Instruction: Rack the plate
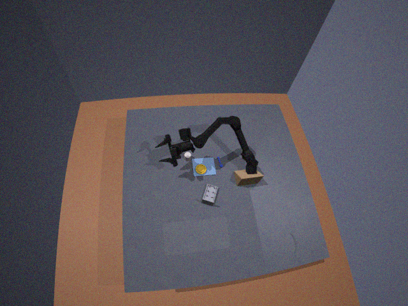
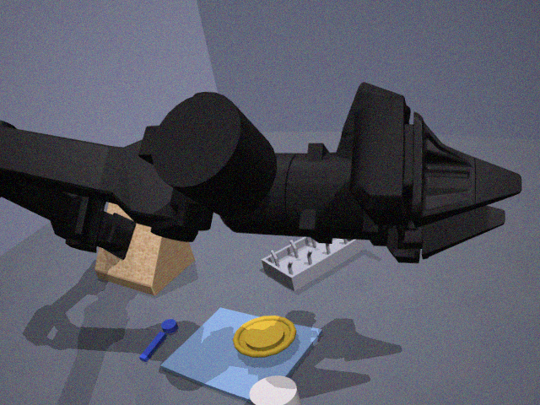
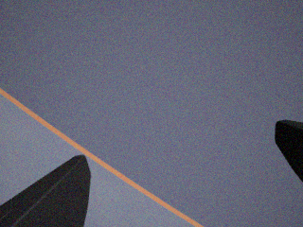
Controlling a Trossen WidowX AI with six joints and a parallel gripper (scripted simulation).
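My gripper tip is 27 cm past the yellow plate and 20 cm above it. From my gripper tip the other things lie so: blue spoon (41 cm behind, 21 cm below, 6 cm to the right); white cup (19 cm below, 18 cm behind, 9 cm to the right); grey dish rack (32 cm behind, 19 cm below, 17 cm to the left).
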